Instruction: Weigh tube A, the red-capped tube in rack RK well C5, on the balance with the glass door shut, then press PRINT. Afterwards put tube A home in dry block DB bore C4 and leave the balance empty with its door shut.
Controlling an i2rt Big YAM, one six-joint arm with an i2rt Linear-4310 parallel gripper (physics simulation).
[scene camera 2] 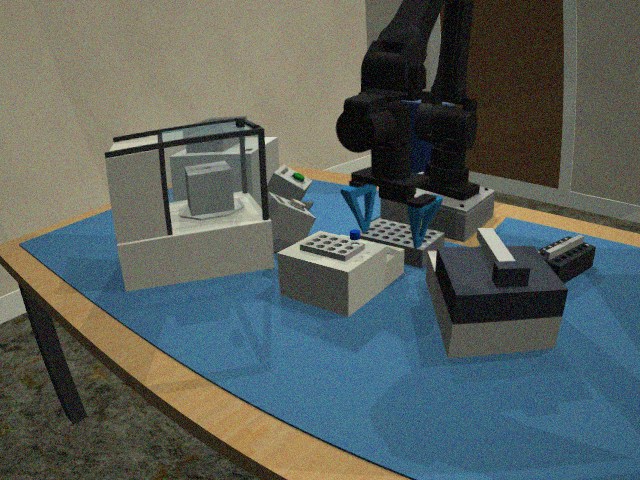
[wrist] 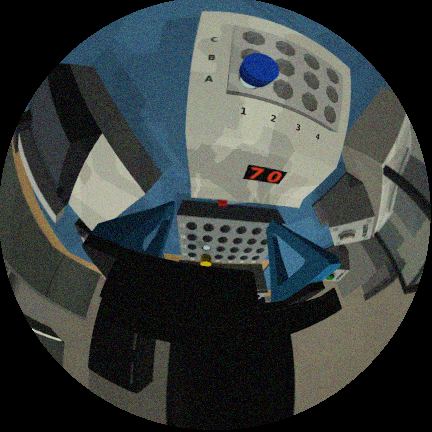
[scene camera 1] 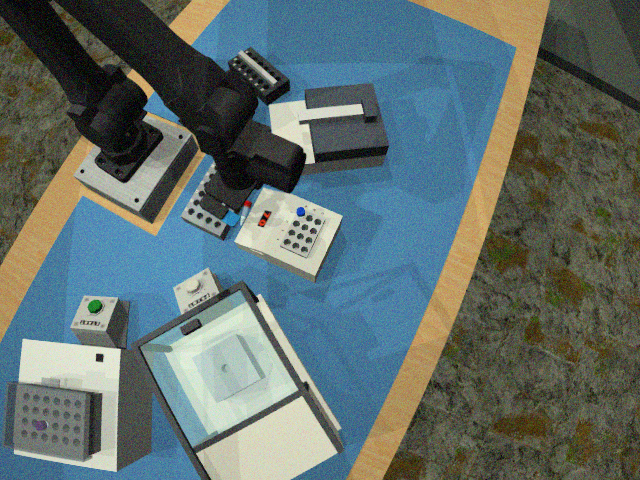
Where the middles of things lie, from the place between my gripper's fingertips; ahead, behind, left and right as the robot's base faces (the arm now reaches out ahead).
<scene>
I see my gripper 19 cm to the right of the white-and-dark device with lever (scene camera 2: 495, 299), 5 cm short of it and 1 cm below it. The rest, counted from my hand: glass-box balance (scene camera 1: 301, 429) (27 cm to the right, 18 cm ahead, 7 cm above).
</scene>
